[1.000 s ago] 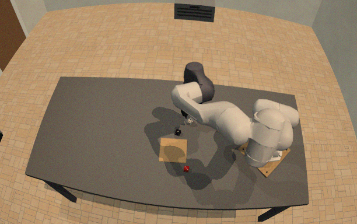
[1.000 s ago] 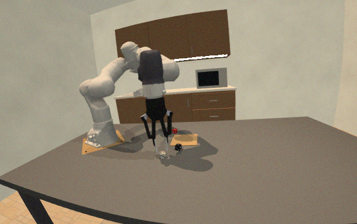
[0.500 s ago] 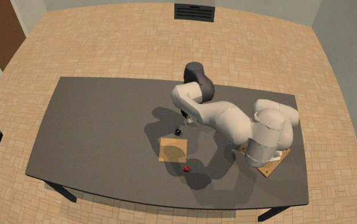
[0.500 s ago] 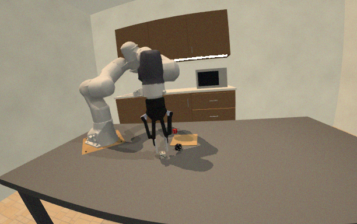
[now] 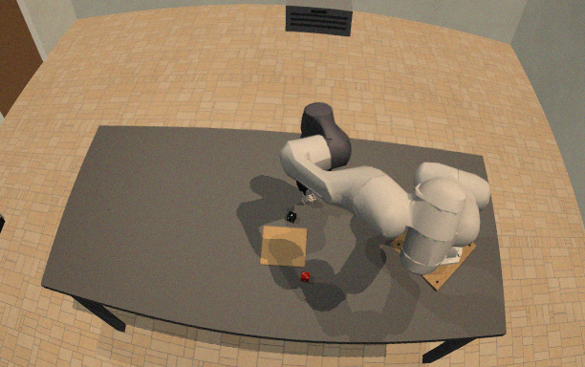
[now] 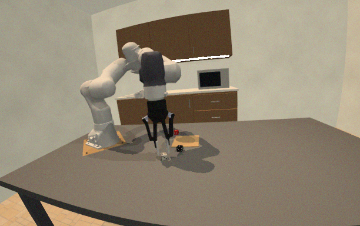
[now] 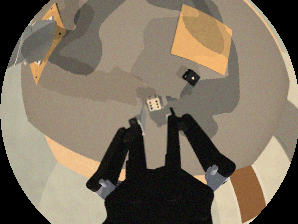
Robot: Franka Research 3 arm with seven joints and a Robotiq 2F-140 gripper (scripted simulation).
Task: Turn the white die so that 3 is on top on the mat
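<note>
My gripper is now 50 mm above the white die. The rest, counted from my hand: red die (30 mm behind, 290 mm to the left, 50 mm below); then black die (50 mm ahead, 80 mm to the left, 50 mm below); then tan mat (60 mm ahead, 190 mm to the left, 60 mm below).
</note>
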